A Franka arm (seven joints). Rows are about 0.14 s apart.
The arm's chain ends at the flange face. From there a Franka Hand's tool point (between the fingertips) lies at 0.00 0.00 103.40 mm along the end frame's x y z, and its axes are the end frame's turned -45 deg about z.
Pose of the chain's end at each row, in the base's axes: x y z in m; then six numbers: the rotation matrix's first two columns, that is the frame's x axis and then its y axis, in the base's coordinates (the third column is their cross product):
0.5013 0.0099 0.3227 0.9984 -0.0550 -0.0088 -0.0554 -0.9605 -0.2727
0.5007 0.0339 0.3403 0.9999 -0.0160 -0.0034 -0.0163 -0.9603 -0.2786
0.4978 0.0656 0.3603 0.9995 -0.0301 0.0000 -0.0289 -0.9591 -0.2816
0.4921 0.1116 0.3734 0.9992 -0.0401 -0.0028 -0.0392 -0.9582 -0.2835
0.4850 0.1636 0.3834 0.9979 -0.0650 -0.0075 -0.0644 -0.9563 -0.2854
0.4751 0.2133 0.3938 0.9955 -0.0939 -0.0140 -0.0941 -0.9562 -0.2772
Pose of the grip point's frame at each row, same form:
0.5020 0.0381 0.2232 0.7451 0.6403 0.1866 0.6668 -0.7181 -0.1991
0.5008 0.0627 0.2410 0.7186 0.6677 0.1946 0.6955 -0.6903 -0.1994
0.4987 0.0947 0.2611 0.7272 0.6569 0.1991 0.6863 -0.6995 -0.1991
0.4930 0.1409 0.2742 0.7343 0.6492 0.1985 0.6788 -0.7059 -0.2024
0.4862 0.1931 0.2843 0.7512 0.6302 0.1965 0.6601 -0.7222 -0.2071
0.4764 0.2420 0.2945 0.7705 0.6097 0.1861 0.6374 -0.7425 -0.2059

